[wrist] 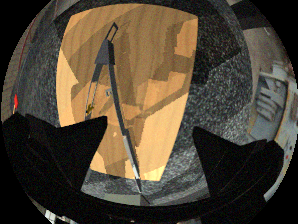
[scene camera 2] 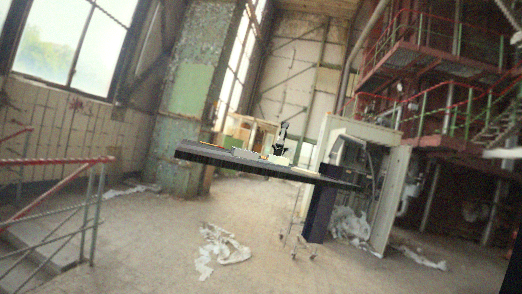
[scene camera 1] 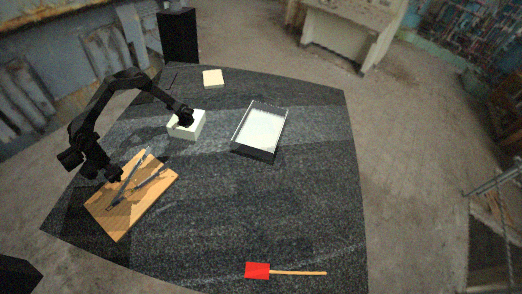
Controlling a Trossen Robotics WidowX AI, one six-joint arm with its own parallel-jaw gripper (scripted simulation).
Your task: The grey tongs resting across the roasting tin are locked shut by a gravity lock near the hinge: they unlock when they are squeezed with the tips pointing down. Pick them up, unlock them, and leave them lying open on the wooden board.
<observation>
My gripper is open, holding nothing. Further things: a wooden board and a roasting tin.
My gripper also shows in the wrist view.
</observation>
